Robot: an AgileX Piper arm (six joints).
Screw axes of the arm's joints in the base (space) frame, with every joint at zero. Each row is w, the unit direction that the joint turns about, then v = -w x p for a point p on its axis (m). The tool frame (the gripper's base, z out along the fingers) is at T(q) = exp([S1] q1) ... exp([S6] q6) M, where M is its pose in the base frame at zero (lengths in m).
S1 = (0, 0, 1, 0.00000, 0.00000, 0.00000)
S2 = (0, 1, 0, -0.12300, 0.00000, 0.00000)
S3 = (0, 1, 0, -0.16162, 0.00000, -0.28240)
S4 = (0.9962, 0, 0.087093, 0.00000, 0.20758, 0.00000)
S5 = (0, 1, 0, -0.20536, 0.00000, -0.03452)
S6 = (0.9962, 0, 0.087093, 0.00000, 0.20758, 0.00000)
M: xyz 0.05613 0.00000 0.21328 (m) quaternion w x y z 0.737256 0 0.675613 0
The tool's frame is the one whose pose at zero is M.
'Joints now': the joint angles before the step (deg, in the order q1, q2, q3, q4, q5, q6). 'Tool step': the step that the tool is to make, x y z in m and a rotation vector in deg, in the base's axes. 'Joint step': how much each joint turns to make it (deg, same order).
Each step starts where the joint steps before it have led.
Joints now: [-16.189 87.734 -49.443 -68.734 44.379 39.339]
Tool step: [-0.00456 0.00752 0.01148 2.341 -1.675 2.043]
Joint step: [0.420 -3.159 0.002 4.753 -1.693 -4.549]
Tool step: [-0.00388 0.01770 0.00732 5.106 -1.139 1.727]
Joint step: [2.292 -2.998 -0.002 8.952 -0.117 -5.559]
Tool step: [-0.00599 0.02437 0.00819 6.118 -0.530 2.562]
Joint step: [3.542 -3.522 -0.001 10.560 1.420 -6.353]
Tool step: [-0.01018 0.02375 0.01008 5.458 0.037 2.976]
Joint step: [3.635 -3.957 0.001 9.321 2.775 -5.771]
